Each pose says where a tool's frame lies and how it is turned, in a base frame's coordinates. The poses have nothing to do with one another.
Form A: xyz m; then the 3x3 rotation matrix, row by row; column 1 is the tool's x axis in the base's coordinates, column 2 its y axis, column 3 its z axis. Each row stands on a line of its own.
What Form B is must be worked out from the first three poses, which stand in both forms.
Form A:
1:
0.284, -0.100, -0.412
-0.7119, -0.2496, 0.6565
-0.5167, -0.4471, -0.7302
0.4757, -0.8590, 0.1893
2:
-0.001, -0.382, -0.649
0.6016, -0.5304, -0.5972
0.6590, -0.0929, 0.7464
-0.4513, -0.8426, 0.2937
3:
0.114, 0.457, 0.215
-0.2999, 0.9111, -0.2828
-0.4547, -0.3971, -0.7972
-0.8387, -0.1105, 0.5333
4:
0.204, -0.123, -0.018
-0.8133, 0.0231, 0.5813
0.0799, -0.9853, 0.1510
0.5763, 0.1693, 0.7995
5:
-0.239, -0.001, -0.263
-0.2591, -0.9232, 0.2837
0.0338, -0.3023, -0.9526
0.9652, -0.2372, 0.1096
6:
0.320, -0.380, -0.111
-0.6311, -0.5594, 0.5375
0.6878, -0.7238, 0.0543
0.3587, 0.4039, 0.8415
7:
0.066, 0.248, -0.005
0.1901, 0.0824, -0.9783
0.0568, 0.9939, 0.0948
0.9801, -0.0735, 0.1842
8:
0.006, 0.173, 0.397
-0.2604, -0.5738, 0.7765
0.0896, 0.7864, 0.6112
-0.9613, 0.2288, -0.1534
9:
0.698, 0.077, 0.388
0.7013, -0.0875, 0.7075
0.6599, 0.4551, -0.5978
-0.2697, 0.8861, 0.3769
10:
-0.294, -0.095, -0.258
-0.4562, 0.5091, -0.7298
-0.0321, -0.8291, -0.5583
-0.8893, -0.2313, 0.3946
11:
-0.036, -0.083, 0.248
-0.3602, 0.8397, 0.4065
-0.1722, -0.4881, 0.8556
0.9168, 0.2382, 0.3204
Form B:
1: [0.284, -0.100, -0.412, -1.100, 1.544, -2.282]
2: [-0.001, -0.382, -0.649, -1.333, -0.122, 0.998]
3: [0.114, 0.457, 0.215, 0.925, 0.749, -1.840]
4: [0.204, -0.123, -0.018, 0.950, 0.263, 2.952]
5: [-0.239, -0.001, -0.263, 1.239, -1.181, 1.658]
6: [0.320, -0.380, -0.111, 0.650, 0.332, 2.317]
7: [0.066, 0.248, -0.005, -0.119, -1.380, -0.018]
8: [0.006, 0.173, 0.397, -0.381, 1.729, 0.660]
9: [0.698, 0.077, 0.388, 1.001, 0.659, 0.504]
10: [-0.294, -0.095, -0.258, 1.409, 0.687, -2.332]
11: [-0.036, -0.083, 0.248, -1.167, -0.965, -1.913]
